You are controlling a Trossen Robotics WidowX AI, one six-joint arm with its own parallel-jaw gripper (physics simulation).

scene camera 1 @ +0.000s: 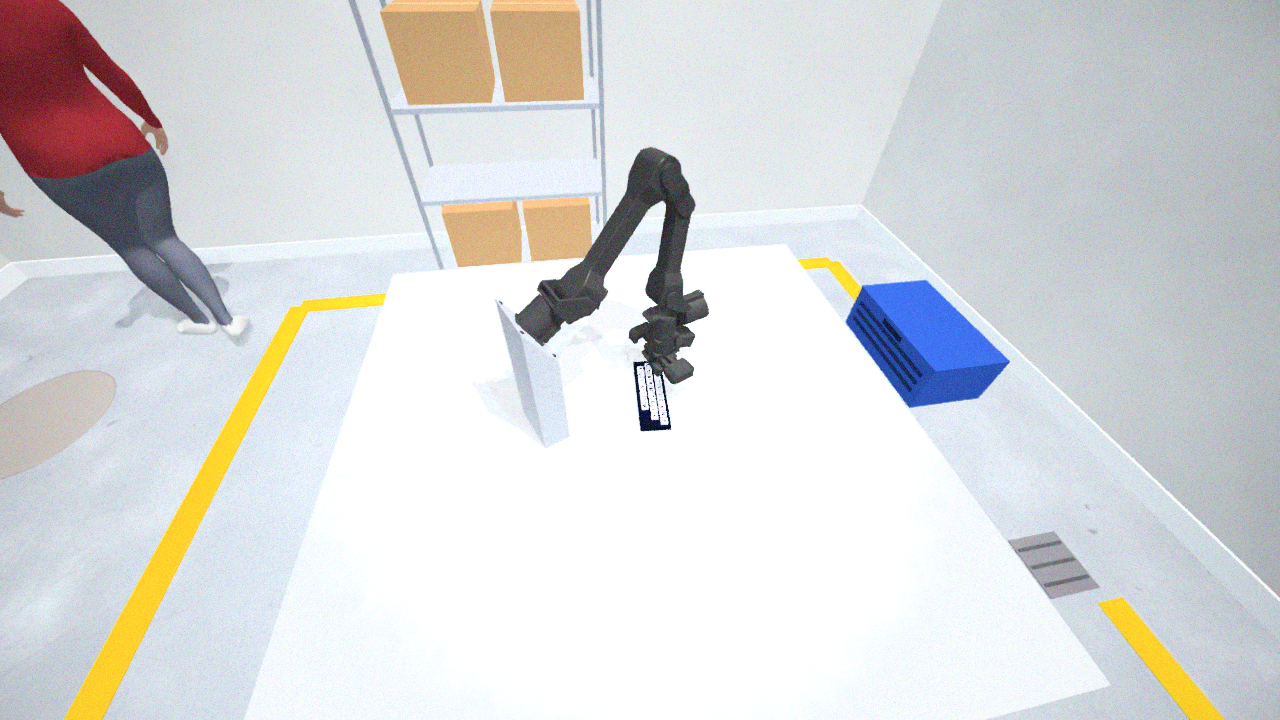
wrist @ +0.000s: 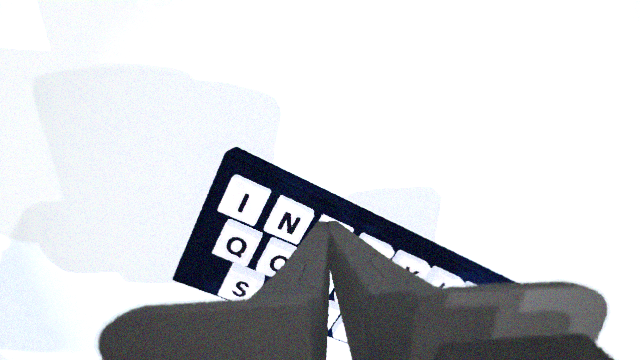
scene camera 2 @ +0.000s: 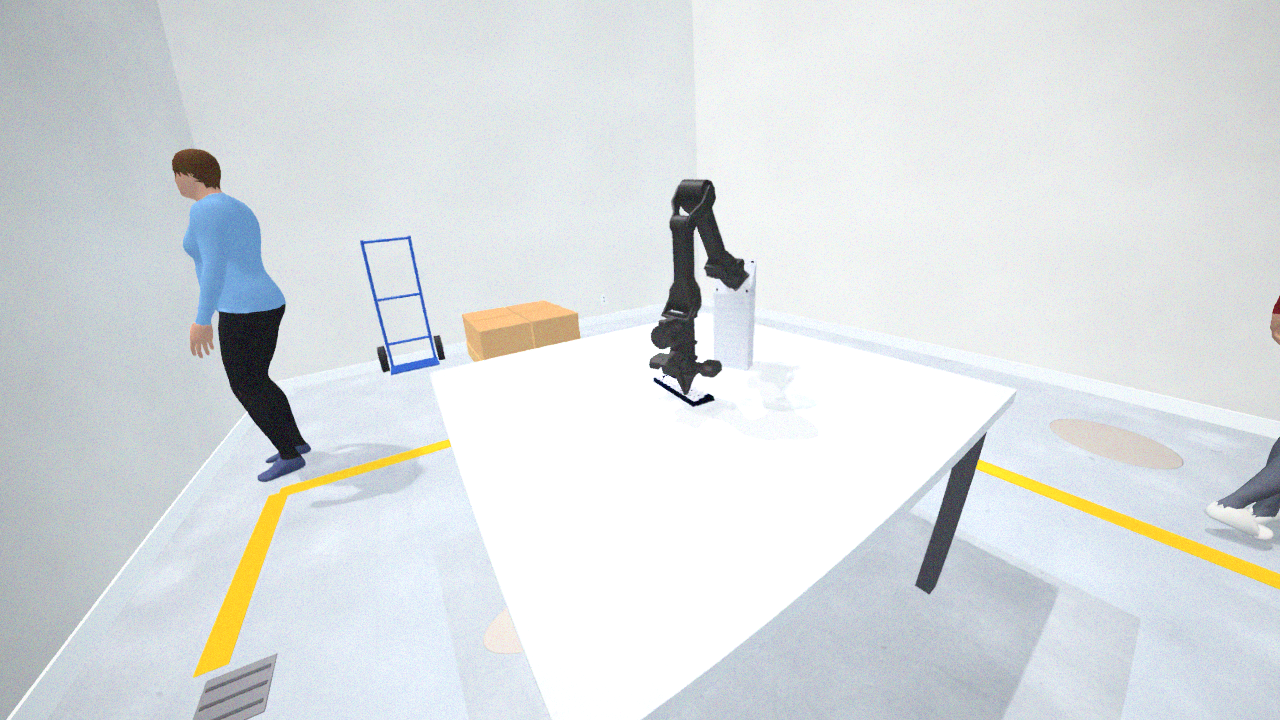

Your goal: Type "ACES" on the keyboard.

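Seen in the pictures: gripper, fingertip midpoint: (scene camera 1: 657, 375) (wrist: 326, 230) (scene camera 2: 685, 394); arm's base, link origin: (scene camera 1: 528, 330) (scene camera 2: 735, 277).
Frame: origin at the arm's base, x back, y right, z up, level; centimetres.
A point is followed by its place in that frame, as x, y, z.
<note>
A dark keyboard (scene camera 1: 651, 400) @(-21.5, -11.3, -26.6) (scene camera 2: 701, 401) @(-18.2, -24.4, -27.4) (wrist: 200, 250) @(-16.5, -23.0, -27.2) with white letter keys lies on the white table (scene camera 1: 626, 555) @(-25.0, 23.9, -28.3) (scene camera 2: 626, 501) @(-41.6, -57.5, -28.3). My gripper (scene camera 1: 654, 372) @(-21.2, -19.9, -27.1) (scene camera 2: 686, 390) @(-21.2, -19.9, -27.1) (wrist: 326, 230) @(-21.2, -19.9, -27.1) is shut and empty, pointing down at the keyboard. In the wrist view its tips overlap the third key (wrist: 341, 221) @(-21.9, -19.8, -27.2) of the row beginning I, N; that key's letter is hidden. Contact cannot be told. The S key (wrist: 241, 288) @(-16.6, -20.6, -26.7) shows at the lower left, partly behind a finger. The I key (wrist: 244, 201) @(-19.9, -23.3, -26.7), N key (wrist: 289, 222) @(-20.5, -21.5, -26.7) and Q key (wrist: 236, 247) @(-18.1, -22.2, -26.7) are readable. A, C and E cannot be read.
A tall white panel-like box (scene camera 1: 534, 376) @(-2.8, 5.8, -5.4) (scene camera 2: 733, 329) @(-1.3, -2.5, -15.4) stands beside the arm's base and keyboard. Off the table are a blue box (scene camera 1: 939, 331), a shelf rack (scene camera 1: 496, 108), a hand truck (scene camera 2: 398, 297), and people in red (scene camera 1: 71, 107) and blue (scene camera 2: 228, 259).
</note>
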